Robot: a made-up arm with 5 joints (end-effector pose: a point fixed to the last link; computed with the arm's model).
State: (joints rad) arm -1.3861 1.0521 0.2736 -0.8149 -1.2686
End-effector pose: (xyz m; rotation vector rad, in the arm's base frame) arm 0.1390 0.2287 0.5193 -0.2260 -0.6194 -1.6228
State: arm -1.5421 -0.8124 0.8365 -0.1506 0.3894
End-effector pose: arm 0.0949 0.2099 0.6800 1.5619 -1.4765 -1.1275
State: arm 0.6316 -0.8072 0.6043 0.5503 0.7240
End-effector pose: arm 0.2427 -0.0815 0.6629 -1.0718 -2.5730 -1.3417
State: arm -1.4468 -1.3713 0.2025 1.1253 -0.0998
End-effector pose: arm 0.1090 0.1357 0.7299 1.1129 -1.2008 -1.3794
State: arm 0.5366 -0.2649 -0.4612 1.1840 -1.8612
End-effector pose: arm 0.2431 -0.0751 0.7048 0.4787 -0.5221 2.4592
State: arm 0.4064 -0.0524 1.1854 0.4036 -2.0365
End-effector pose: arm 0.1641 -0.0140 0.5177 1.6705 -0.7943 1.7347
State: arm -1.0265 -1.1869 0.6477 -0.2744 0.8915
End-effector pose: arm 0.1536 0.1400 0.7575 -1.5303 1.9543 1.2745
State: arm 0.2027 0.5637 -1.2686 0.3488 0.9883
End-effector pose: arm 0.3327 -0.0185 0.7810 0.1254 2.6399 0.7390
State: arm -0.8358 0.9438 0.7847 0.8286 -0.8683
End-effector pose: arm 0.1158 0.0369 0.5254 -1.9671 -1.1465 -0.2857
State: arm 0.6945 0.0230 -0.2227 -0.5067 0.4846
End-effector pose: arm 0.2560 -0.1111 0.7697 0.2611 2.0239 0.8808
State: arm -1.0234 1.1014 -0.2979 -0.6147 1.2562
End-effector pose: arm 0.2229 0.2593 0.5744 1.3406 -2.4734 -0.2586
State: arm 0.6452 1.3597 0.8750 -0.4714 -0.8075
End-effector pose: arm 0.1248 -0.0136 0.4834 -2.2490 0.0073 -1.9402
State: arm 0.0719 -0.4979 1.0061 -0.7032 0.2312
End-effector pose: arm 0.2794 0.0090 0.6544 -0.0957 2.3134 1.8188
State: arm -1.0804 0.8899 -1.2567 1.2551 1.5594
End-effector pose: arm 0.2009 0.2551 0.6403 1.1855 -1.9890 0.5554
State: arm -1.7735 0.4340 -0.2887 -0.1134 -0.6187
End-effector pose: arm 0.0454 0.2849 0.6707 0.7731 -0.6712 -1.2416
